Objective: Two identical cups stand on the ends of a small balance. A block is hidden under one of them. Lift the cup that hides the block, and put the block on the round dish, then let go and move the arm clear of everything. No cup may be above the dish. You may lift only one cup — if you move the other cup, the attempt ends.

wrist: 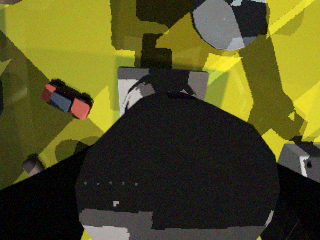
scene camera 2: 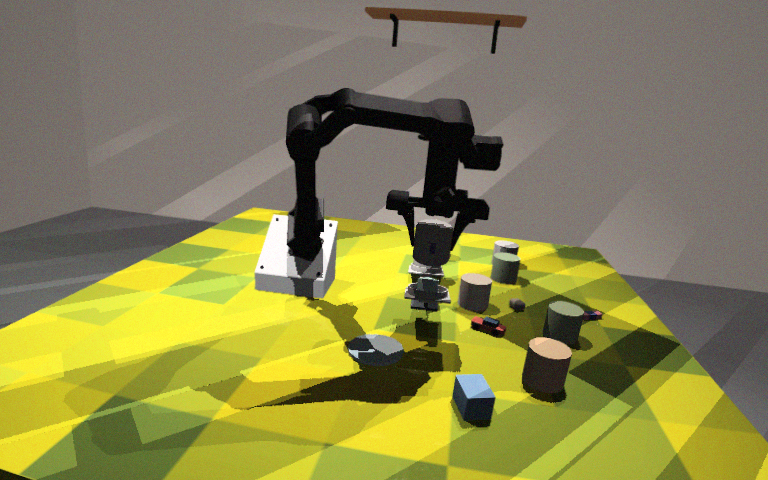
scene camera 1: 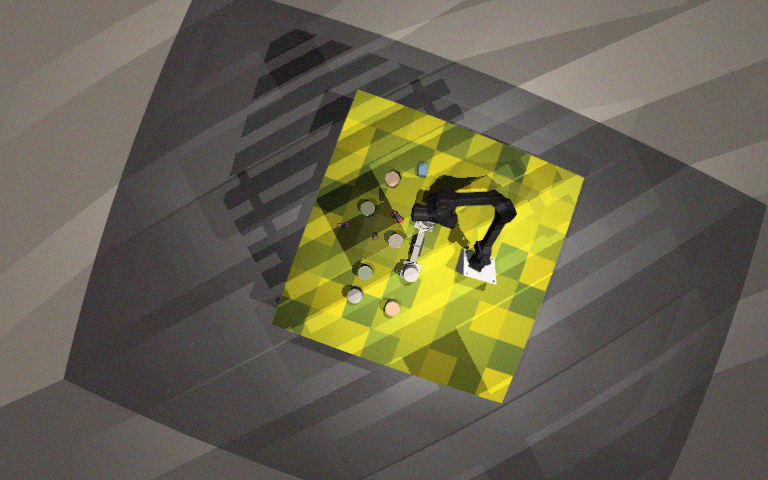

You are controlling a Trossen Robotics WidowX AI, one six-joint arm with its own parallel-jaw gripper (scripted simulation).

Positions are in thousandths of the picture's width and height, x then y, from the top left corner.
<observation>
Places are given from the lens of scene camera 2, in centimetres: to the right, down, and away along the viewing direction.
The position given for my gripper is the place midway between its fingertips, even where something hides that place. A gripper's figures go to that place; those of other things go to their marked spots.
my gripper (scene camera 2: 562, 518): 9, 2, 85
cup (scene camera 2: 563, 507): 9, 1, 81
blue box (scene camera 2: 618, 830): 13, 23, 63
The marked spots on the cup and the blue box are 29 cm apart.
</observation>
